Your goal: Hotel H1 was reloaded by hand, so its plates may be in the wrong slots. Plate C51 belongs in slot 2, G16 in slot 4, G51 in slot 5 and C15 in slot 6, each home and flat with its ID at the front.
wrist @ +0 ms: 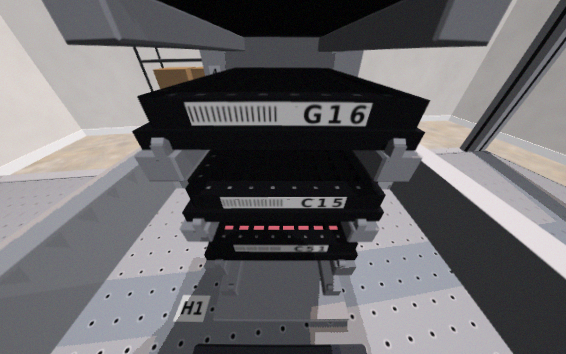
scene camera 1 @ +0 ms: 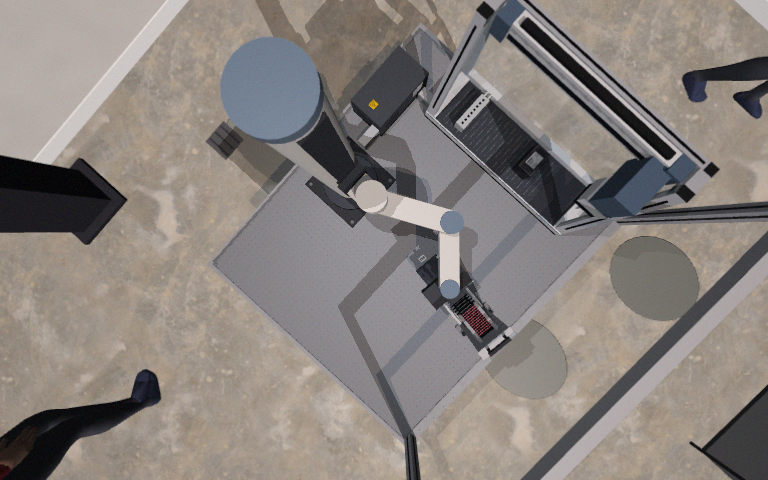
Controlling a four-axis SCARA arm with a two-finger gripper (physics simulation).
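Places are measured from the arm's base along level axes (x left, y down, z back), in metres.
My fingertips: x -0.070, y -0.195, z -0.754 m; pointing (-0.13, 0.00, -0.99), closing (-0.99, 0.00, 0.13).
Behind a point stands the place of what it marks.
Hotel H1 [scene camera 1: 497, 341] @(x -0.073, y -0.322, z -0.838 m) stands near the deck's front edge. Plate G16 [wrist: 285, 137] @(x -0.064, y -0.216, z -0.696 m) lies flat on its rails, ID at the front. Below it are C15 [wrist: 282, 202] @(x -0.063, y -0.187, z -0.698 m) and, lowest, C51 [wrist: 283, 254] @(x -0.064, y -0.147, z -0.697 m), both level with IDs at the front. The black underside of a plate [wrist: 282, 17] @(x -0.069, y -0.249, z -0.748 m) shows at the top of the wrist view, its ID out of view. In the scene view the top plate [scene camera 1: 475, 320] @(x -0.073, y -0.256, z -0.757 m) shows red wells. My gripper [wrist: 283, 130] @(x -0.070, y -0.195, z -0.754 m) is shut on C15, one finger along each side at its rails. The fingertips are partly hidden. In the scene view the arm covers the gripper.
A framed enclosure [scene camera 1: 515, 203] @(x 0.436, y -0.013, z -0.624 m) with a dark bed stands at the upper right of the deck. A dark box [scene camera 1: 389, 90] @(x 0.388, y -0.128, z 0.109 m) with a yellow sticker stands near the arm base. A dark flat station [scene camera 1: 421, 258] @(x -0.038, y -0.013, z -0.481 m) lies behind the hotel. Slot rails flank the plates closely.
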